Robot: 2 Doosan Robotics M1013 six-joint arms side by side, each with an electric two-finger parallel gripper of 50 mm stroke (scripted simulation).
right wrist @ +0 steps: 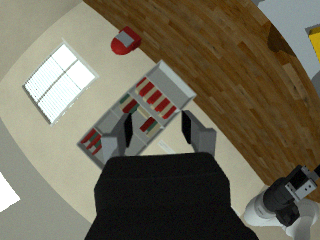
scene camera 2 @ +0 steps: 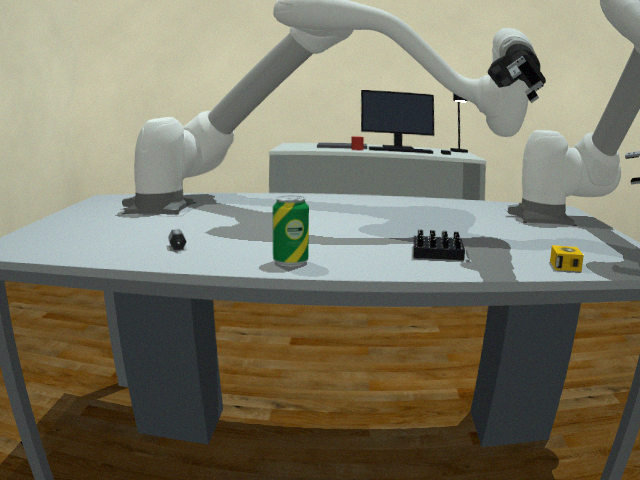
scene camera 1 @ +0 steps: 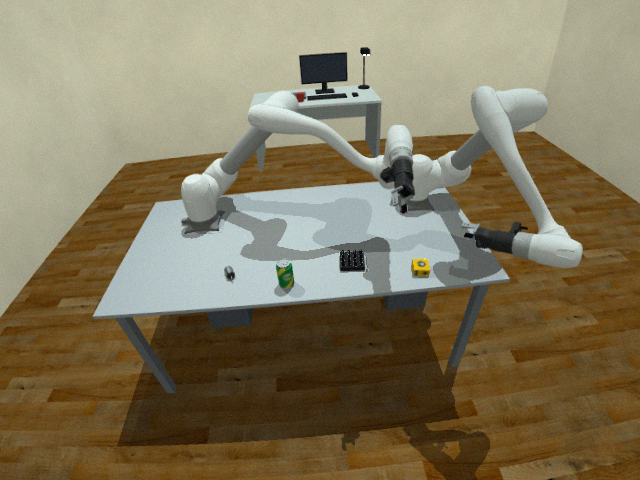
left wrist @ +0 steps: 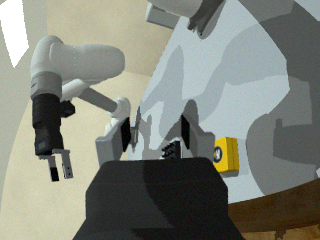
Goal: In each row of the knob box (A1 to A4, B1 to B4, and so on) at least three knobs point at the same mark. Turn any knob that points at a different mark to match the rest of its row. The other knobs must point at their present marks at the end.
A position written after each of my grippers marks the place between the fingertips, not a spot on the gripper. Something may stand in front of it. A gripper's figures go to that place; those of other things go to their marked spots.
Labels:
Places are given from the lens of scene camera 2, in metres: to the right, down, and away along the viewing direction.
my right gripper point(scene camera 2: 525, 87): 0.39, -0.29, 0.96
yellow block point(scene camera 2: 565, 258): 0.51, 0.04, 1.05
can point(scene camera 2: 290, 216): -0.05, -0.04, 1.06

